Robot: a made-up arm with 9 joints. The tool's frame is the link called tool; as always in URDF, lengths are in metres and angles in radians.
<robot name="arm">
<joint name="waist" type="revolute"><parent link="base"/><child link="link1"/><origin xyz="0.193 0.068 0.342"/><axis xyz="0 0 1"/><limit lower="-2.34" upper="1.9"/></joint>
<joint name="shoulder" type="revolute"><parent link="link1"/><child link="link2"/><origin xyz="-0.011 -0.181 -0.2"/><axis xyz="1 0 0"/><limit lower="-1.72" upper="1.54"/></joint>
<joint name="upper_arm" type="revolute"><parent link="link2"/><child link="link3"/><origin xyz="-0.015 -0.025 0.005"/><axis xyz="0 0 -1"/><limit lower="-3.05" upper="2.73"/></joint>
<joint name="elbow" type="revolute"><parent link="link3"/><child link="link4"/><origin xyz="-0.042 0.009 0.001"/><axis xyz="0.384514 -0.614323 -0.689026"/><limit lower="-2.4" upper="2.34"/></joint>
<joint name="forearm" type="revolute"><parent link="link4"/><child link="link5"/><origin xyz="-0.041 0.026 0.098"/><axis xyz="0 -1 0"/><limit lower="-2.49" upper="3.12"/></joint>
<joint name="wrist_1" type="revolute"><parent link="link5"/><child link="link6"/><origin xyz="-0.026 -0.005 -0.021"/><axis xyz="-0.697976 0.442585 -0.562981"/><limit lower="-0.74" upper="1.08"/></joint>
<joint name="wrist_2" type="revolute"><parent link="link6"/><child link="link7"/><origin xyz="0.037 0.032 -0.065"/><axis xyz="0 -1 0"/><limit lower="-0.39" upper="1.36"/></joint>
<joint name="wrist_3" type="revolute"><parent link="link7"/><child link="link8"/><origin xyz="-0.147 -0.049 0.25"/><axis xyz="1 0 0"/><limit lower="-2.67" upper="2.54"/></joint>
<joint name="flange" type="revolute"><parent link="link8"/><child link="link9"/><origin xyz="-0.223 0.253 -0.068"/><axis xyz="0 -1 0"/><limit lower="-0.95" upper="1.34"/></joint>
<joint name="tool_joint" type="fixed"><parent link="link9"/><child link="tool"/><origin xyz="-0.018 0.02 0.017" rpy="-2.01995 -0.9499 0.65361"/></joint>
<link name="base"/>
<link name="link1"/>
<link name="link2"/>
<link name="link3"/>
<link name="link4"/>
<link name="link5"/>
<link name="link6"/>
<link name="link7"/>
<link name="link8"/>
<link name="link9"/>
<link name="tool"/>
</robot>
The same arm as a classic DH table. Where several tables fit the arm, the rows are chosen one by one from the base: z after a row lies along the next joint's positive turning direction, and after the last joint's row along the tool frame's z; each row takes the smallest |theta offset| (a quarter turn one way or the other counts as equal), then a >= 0, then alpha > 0; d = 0 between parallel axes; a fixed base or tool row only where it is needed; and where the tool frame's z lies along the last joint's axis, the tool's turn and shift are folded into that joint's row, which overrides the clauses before.
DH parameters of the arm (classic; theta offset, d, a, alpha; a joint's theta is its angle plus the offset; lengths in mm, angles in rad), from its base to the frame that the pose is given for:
base (fixed): 0.3388 0.0 204.6 0.0000
waist: 1.2320 142.0 -181.0 1.5708
shoulder: 0.0000 -26.0 -25.0 1.5708
upper_arm: 1.0115 22.4 -30.8 -0.8107
elbow: 0.7374 -175.0 12.0 -0.9093
forearm: -1.4011 77.7 0.0 2.0293
wrist_1: 0.0000 50.7 73.8 -2.0293
wrist_2: -0.6787 22.9 -250.0 -1.5708
wrist_3: 0.0000 -370.0 68.0 1.5708
flange: 0.7570 -269.4 -24.7 2.7649
tool (fixed): -1.8484 3.8 0.0 0.0000
Joint limits (rad, base to tool): -2.3400..1.9000 -1.7200..1.5400 -3.0500..2.7300 -2.4000..2.3400 -2.4900..3.1200 -0.7400..1.0800 -0.3900..1.3600 -2.6700..2.5400 -0.9500..1.3400

